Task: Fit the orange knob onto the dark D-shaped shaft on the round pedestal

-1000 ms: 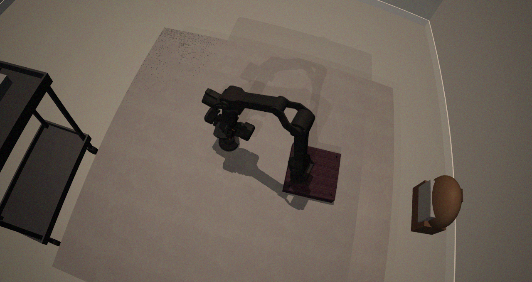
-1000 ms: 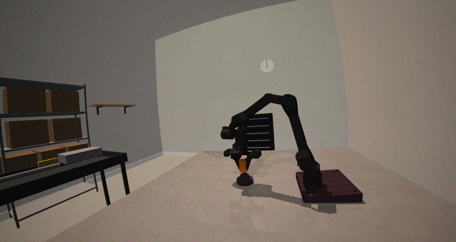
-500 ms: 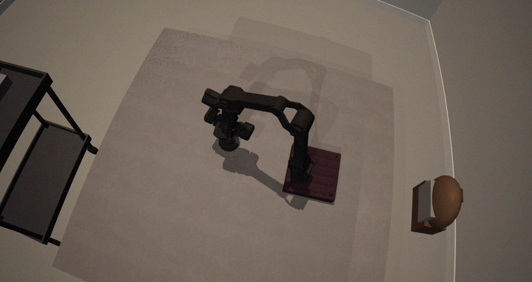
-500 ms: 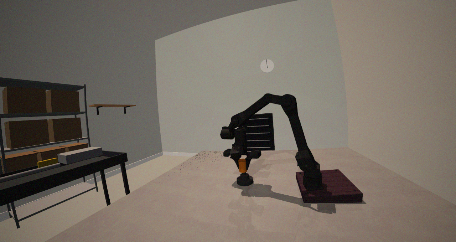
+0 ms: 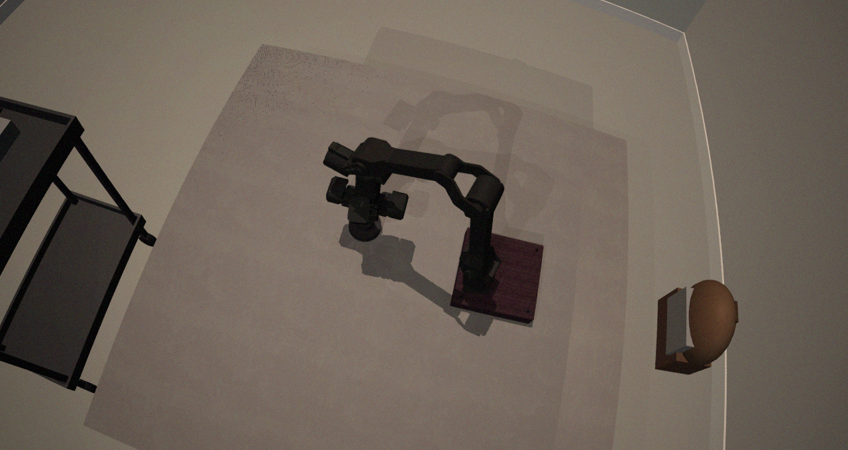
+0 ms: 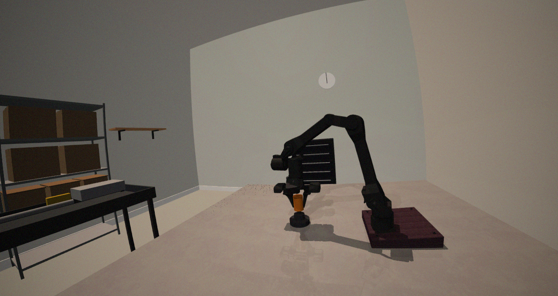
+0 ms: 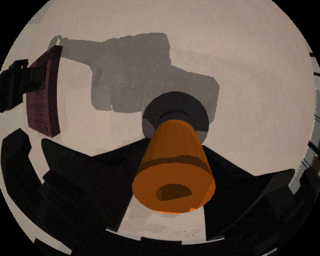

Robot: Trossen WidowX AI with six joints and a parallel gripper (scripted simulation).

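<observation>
My gripper tip is 20 mm below the orange knob. From my gripper tip the other things lie so: dark pedestal: 40 mm below.
</observation>
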